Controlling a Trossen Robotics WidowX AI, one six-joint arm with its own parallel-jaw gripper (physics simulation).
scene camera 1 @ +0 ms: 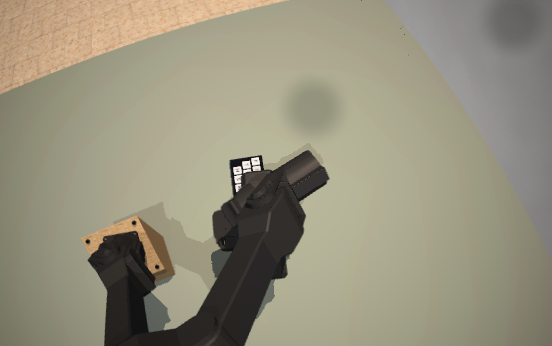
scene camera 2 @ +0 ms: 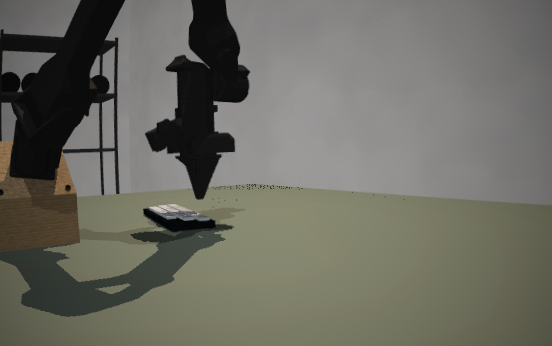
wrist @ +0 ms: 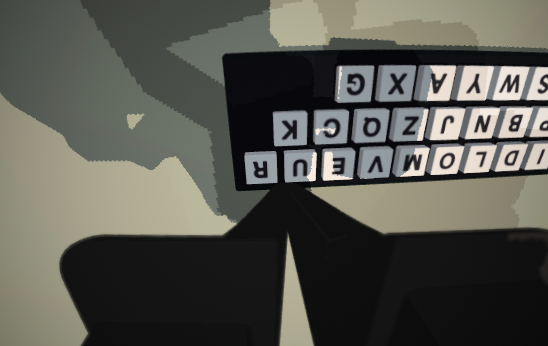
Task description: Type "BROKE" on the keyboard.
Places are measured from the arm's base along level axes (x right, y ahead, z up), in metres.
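Pixels of known places: gripper, fingertip midpoint: (scene camera 2: 199, 199) (wrist: 285, 193); arm's base at its link origin: (scene camera 1: 124, 249) (scene camera 2: 32, 163).
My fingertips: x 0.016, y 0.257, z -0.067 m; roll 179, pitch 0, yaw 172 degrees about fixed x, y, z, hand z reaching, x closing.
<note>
Ahead of a thing's pixels: the offset from my fingertips to its top centre. Level surfaces: height alone.
The black keyboard @(dx -0.083, dy -0.012, dz -0.027 m) (scene camera 1: 234, 163) (scene camera 2: 194, 224) (wrist: 270, 75) has pale letter keys and lies flat; its letters appear upside down in the wrist view, where its right end is cut off. There, the R key @(dx +0.010, dy -0.001, dz -0.027 m) (wrist: 261, 168), U key @(dx -0.010, dy +0.001, dz -0.027 m) (wrist: 299, 164), E key @(dx -0.030, dy +0.003, dz -0.027 m) (wrist: 338, 164) and O key @(dx -0.092, dy +0.009, dz -0.027 m) (wrist: 446, 161) are in the lower row, and the K key @(dx -0.007, dy -0.020, dz -0.027 m) (wrist: 290, 129) and B key @(dx -0.129, dy -0.008, dz -0.027 m) (wrist: 515, 123) in the middle row. My gripper (scene camera 2: 200, 197) (wrist: 285, 193) is shut and empty, pointing down above the keyboard. In the wrist view its tip overlaps the keyboard's lower edge below U. The arm hides the tip in scene camera 1.
The wooden base block (scene camera 1: 162, 250) (scene camera 2: 40, 220) stands left of the keyboard, with part of the arm over it. A dark shelf rack (scene camera 2: 117, 120) stands behind at the left in scene camera 2. Arm shadows fall across the table @(dz -0.045 m) (scene camera 1: 400, 225) (scene camera 2: 375, 280) and part of the keys.
</note>
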